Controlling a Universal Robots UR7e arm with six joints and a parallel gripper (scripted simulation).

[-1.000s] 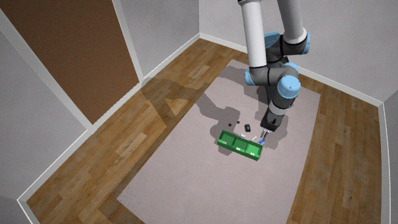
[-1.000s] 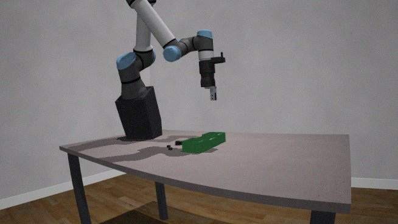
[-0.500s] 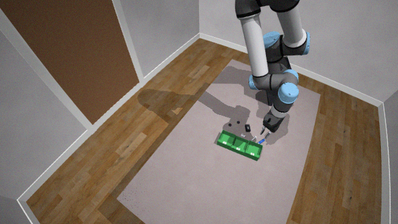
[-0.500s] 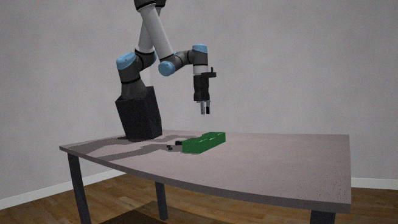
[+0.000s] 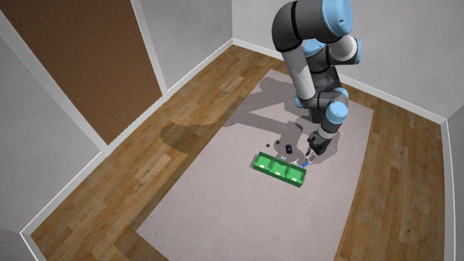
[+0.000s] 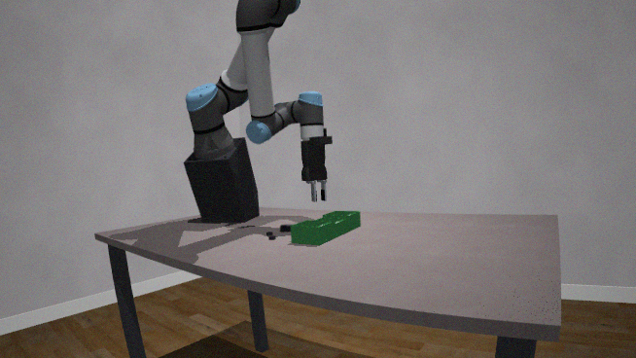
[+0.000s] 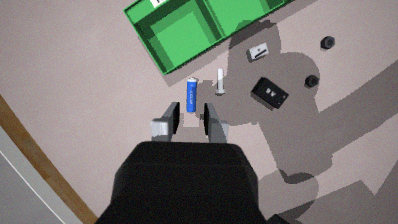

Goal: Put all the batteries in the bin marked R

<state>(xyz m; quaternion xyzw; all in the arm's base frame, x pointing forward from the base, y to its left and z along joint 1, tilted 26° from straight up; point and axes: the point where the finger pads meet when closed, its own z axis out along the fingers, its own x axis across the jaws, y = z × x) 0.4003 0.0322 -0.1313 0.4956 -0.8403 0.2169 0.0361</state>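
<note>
Right now my hand is 9 cm above the blue battery and 1 cm short of it. The rest, counted from my hand: black 9 V battery: 11 cm to the right, 9 cm below, 6 cm behind; small white clip: 12 cm to the right, 9 cm below, 2 cm ahead; white bolt: 9 cm below, 5 cm to the right.
</note>
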